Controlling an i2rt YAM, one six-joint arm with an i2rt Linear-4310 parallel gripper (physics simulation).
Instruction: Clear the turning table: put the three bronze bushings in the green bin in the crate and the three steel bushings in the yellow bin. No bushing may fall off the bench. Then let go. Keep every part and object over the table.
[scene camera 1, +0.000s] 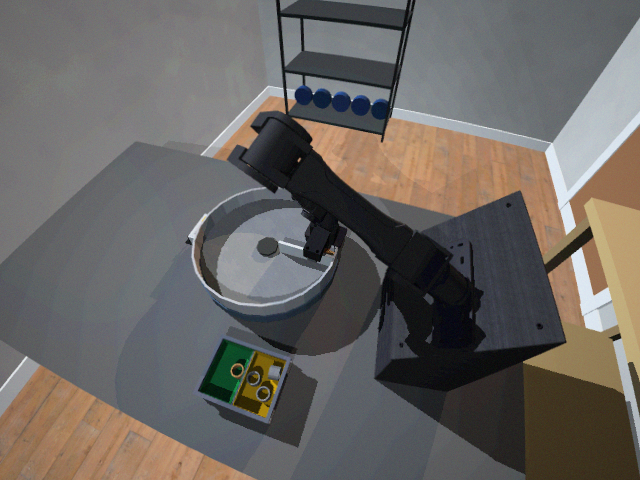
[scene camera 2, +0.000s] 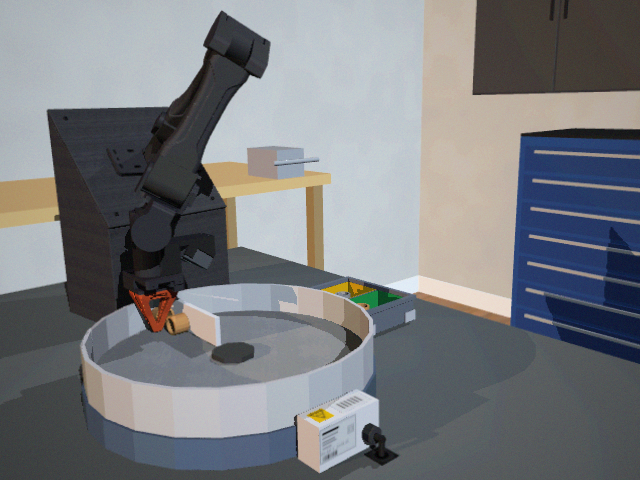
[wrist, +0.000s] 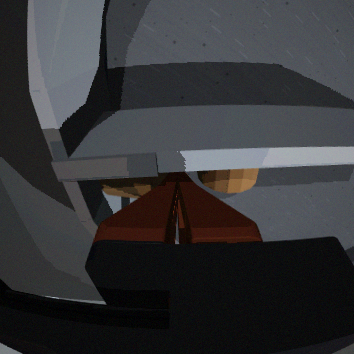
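My gripper is shut and empty, fingertips low inside the turning table, close to the white divider. One bronze bushing lies right of the fingers in the wrist view; another bronze bushing lies left, partly hidden by the divider. A third bronze bushing is in the green bin. Three steel bushings are in the yellow bin.
The crate stands on the bench beside the turning table. A white labelled box sits against the turning table's outer side. The arm's dark pedestal stands at the bench's other side. The turning table's raised wall surrounds the gripper.
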